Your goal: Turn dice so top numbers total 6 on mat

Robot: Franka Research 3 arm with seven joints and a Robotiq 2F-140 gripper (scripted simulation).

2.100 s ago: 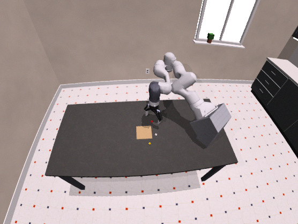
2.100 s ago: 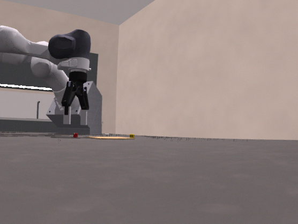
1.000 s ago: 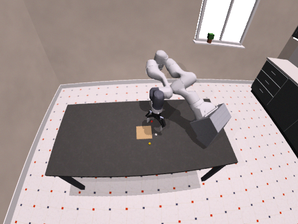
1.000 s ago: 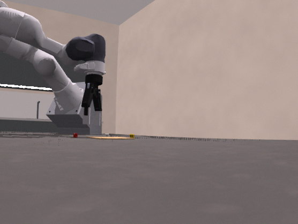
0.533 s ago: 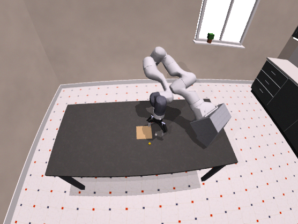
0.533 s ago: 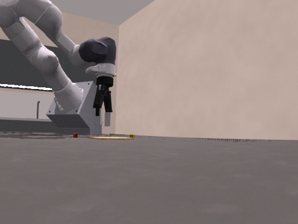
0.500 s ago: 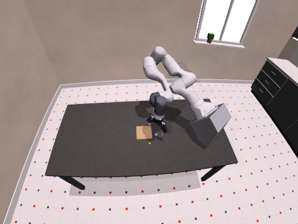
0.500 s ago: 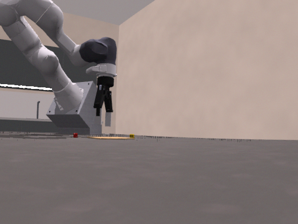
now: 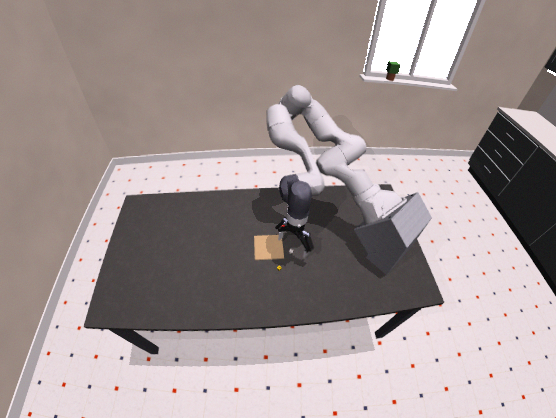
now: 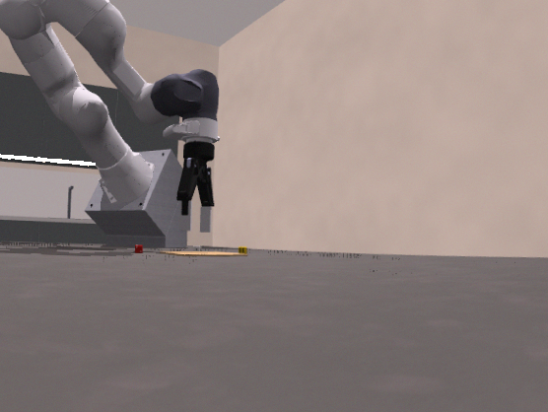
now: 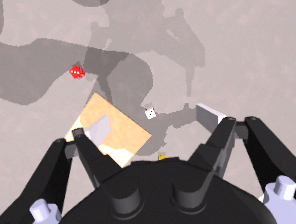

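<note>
Now: the white die 5 cm below my hand. From my hand the other things lie so: tan mat 10 cm ahead, 7 cm to the right, 6 cm below; yellow die 9 cm ahead, 6 cm to the left, 5 cm below; red die 2 cm behind, 15 cm to the right, 5 cm below.
</note>
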